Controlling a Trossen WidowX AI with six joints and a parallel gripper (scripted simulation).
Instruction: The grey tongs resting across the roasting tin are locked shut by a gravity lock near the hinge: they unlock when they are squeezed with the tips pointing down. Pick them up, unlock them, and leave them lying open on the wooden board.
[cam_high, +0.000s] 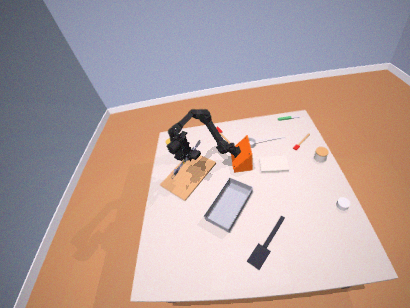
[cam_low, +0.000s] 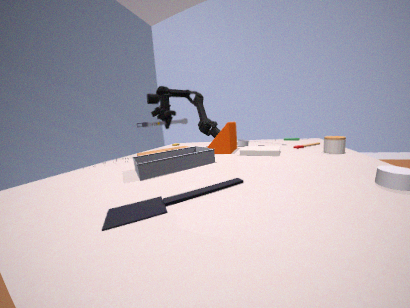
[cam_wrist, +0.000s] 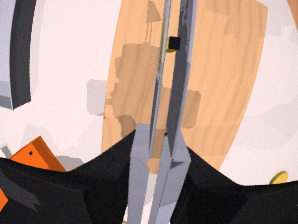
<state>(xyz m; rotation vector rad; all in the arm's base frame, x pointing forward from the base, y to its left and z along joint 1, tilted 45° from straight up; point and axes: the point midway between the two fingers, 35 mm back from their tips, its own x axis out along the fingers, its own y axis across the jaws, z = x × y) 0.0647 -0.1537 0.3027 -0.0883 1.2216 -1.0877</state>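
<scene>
My gripper tip is now 15 cm above the wooden board, 4 cm to the left of it and 2 cm past it. The rest, counted from my gripper tip: white block 55 cm to the left, 15 cm below, 6 cm ahead; then dark spatula 56 cm ahead, 34 cm to the left, 16 cm below.
</scene>
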